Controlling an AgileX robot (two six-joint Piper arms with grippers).
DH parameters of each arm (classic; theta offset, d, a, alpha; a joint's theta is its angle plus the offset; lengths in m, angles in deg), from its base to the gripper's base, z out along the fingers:
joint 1: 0 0.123 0 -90
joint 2: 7.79 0 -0.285 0
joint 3: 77.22 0 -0.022 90
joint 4: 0 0.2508 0 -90
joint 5: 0 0 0.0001 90
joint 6: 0 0.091 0 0
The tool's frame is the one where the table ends.
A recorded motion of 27 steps. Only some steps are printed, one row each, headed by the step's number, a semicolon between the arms.
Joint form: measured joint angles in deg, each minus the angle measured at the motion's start. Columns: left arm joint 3, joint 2, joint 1, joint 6, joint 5, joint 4; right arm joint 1, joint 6, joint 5, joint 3, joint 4, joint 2.
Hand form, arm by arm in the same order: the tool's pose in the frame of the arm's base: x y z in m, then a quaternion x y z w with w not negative. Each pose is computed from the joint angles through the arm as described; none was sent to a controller.
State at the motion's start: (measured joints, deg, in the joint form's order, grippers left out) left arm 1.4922 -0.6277 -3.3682 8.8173 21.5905 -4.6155; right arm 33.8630 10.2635 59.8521 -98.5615 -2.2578 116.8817
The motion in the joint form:
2: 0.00 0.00 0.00 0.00 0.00 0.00; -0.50 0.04 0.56 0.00 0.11 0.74
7: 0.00 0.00 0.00 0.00 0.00 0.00; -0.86 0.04 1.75 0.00 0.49 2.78
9: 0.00 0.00 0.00 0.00 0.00 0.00; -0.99 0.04 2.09 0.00 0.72 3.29
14: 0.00 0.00 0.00 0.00 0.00 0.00; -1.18 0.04 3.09 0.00 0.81 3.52
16: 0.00 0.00 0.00 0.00 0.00 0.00; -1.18 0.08 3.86 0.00 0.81 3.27
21: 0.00 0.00 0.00 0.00 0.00 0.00; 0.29 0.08 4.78 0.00 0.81 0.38
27: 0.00 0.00 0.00 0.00 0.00 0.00; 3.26 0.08 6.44 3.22 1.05 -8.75
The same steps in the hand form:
2: 0.0523 -0.0058 0.1712 0.06420 0.80333 -0.00596 0.59203; 0.3675 0.2384 0.2280 -0.20484 0.96929 0.03405 0.13177
7: 0.0523 -0.0058 0.1712 0.06420 0.80333 -0.00596 0.59203; 0.3700 0.2374 0.2119 -0.20137 0.97355 0.02622 0.10473
9: 0.0523 -0.0058 0.1712 0.06420 0.80333 -0.00596 0.59203; 0.3706 0.2369 0.2079 -0.19970 0.97470 0.02512 0.09722
14: 0.0523 -0.0058 0.1712 0.06420 0.80333 -0.00596 0.59203; 0.3703 0.2351 0.2058 -0.19791 0.97611 0.02169 0.08706
16: 0.0523 -0.0058 0.1712 0.06420 0.80333 -0.00596 0.59203; 0.3690 0.2343 0.2075 -0.19754 0.97658 0.02002 0.08286
21: 0.0523 -0.0058 0.1712 0.06420 0.80333 -0.00596 0.59203; 0.3577 0.2402 0.2291 -0.20934 0.97248 0.02743 0.09850
27: 0.0523 -0.0058 0.1712 0.06420 0.80333 -0.00596 0.59203; 0.3207 0.2406 0.2796 -0.23212 0.96274 0.04640 0.13075

